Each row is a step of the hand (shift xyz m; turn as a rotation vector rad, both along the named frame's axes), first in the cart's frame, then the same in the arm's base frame.
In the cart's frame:
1: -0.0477 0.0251 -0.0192 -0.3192 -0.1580 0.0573
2: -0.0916 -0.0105 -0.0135 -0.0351 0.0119 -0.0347
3: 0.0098 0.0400 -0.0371 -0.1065 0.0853 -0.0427
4: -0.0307 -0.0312 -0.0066 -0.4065 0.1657 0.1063
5: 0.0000 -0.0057 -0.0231 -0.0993 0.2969 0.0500
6: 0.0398 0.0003 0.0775 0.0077 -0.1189 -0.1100
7: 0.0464 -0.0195 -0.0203 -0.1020 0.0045 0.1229
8: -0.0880 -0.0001 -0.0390 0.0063 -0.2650 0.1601
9: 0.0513 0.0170 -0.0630 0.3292 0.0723 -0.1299
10: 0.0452 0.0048 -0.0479 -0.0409 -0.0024 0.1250
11: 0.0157 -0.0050 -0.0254 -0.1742 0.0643 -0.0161
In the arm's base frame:
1: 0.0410 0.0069 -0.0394 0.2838 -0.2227 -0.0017
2: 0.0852 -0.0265 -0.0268 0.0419 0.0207 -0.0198
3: -0.0025 0.0490 -0.0257 0.0825 0.0249 -0.1140
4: 0.0379 -0.0163 0.0161 0.2348 -0.1906 -0.3354
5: 0.0127 0.0181 0.0088 -0.0315 0.0178 -0.3150
6: -0.0699 -0.0518 0.0040 0.0820 0.0585 0.1271
7: -0.0227 0.0286 0.0401 0.0242 -0.1433 -0.0664
8: 0.0913 0.0004 -0.0306 -0.0016 -0.2239 0.2139
9: -0.0174 0.0795 0.0164 -0.2316 0.2608 0.0941
10: -0.0159 0.0601 0.0223 -0.0252 -0.1243 -0.0350
11: 0.0007 0.0262 0.0151 0.1321 -0.0306 -0.1279

